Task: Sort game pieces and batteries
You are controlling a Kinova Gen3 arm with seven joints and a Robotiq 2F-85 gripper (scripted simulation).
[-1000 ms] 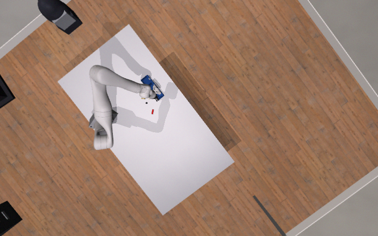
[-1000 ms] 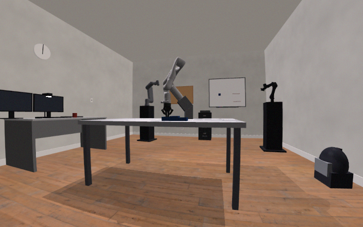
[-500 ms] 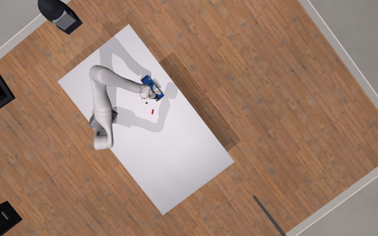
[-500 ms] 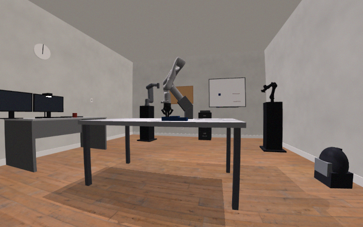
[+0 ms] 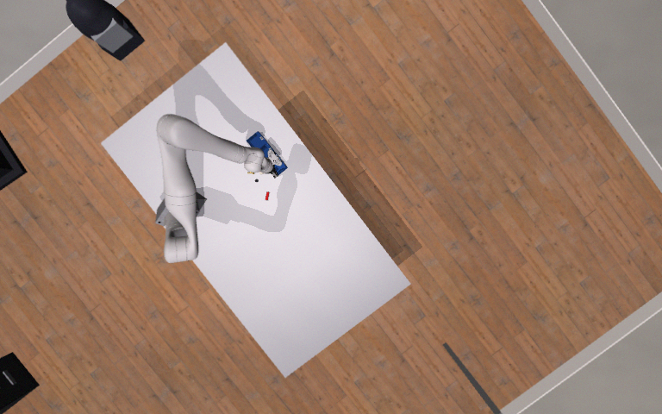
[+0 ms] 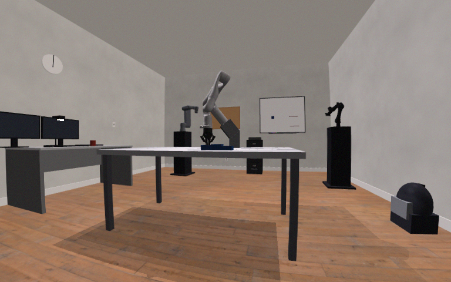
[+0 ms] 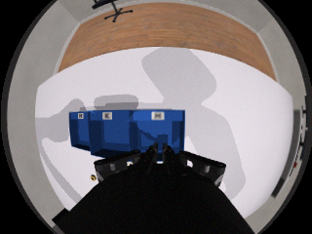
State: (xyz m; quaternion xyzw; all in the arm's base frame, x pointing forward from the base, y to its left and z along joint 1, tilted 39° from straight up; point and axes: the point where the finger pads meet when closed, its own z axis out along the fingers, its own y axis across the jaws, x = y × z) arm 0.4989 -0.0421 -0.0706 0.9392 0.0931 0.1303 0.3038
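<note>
Right now the bin is 90 mm to the left of my hand, 20 mm ahead of it and 10 mm below it. The rest, counted from my hand: red cylinder: 110 mm behind, 100 mm to the right, 30 mm below; then white tile: 60 mm behind, 40 mm to the left, 30 mm below; then black piece: 120 mm behind, 30 mm below.
</note>
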